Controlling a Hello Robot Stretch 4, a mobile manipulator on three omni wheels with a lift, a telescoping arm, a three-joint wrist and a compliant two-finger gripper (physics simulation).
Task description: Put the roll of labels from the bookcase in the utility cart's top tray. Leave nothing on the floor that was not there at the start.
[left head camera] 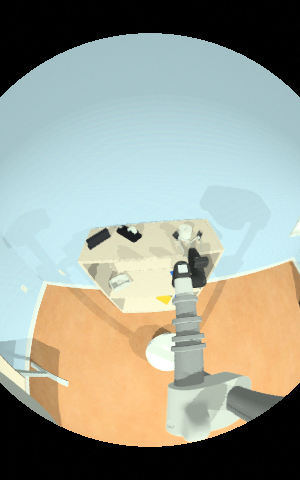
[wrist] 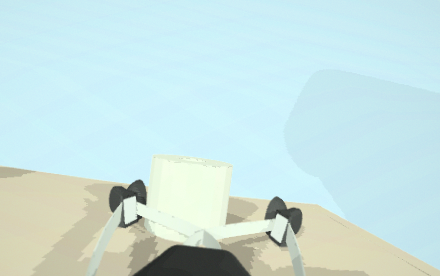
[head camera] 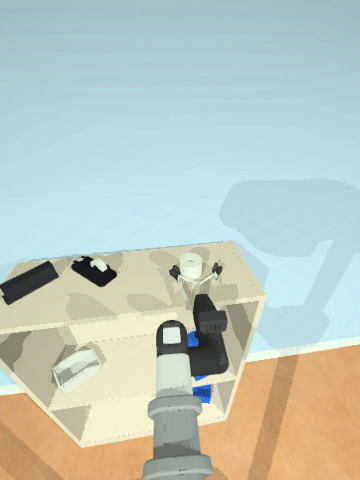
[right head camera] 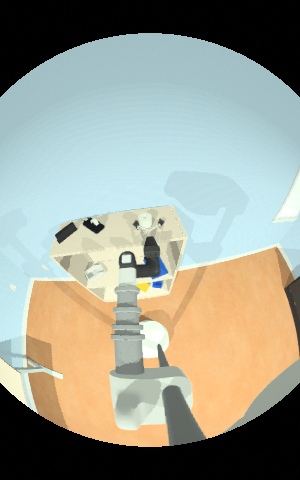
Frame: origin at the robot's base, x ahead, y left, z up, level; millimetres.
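Seen in the pictures: gripper, between the fingertips: [wrist: 206, 204]; robot's base, origin of its link: [left head camera: 166, 350] [right head camera: 148, 338].
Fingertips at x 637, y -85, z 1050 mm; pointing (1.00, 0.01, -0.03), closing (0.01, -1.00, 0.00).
Note:
Offsets run from my fingertips to a thing's top centre. "pt": to the spot under its first point.
The white roll of labels {pt 49 mm back, 22 mm left, 42 mm up} [head camera: 190, 266] [left head camera: 185, 231] [right head camera: 145, 220] [wrist: 189, 197] stands upright on top of the bookcase {pt 35 mm back, 162 mm left, 18 mm down} [head camera: 145, 280] [left head camera: 155, 240] [right head camera: 112, 232] [wrist: 55, 210], near its right end. My gripper [head camera: 195, 271] [right head camera: 149, 224] [wrist: 206, 204] is open, with its fingertips on either side of the roll. In the wrist view the roll is close to the left fingertip, and a wider gap shows to the right fingertip. The utility cart cannot be made out in these views.
A black tape dispenser {18 mm ahead, 335 mm left, 52 mm up} [head camera: 94, 271] and a long black object {40 mm back, 508 mm left, 36 mm up} [head camera: 30, 282] lie on the bookcase top to the left. A pale open box {pt 58 mm back, 505 mm left, 518 mm down} [head camera: 77, 371] and blue items {22 mm ahead, 67 mm right, 903 mm down} [head camera: 202, 393] are on the shelves below. A round white object [left head camera: 161, 352] [right head camera: 154, 339] stands on the floor before the bookcase.

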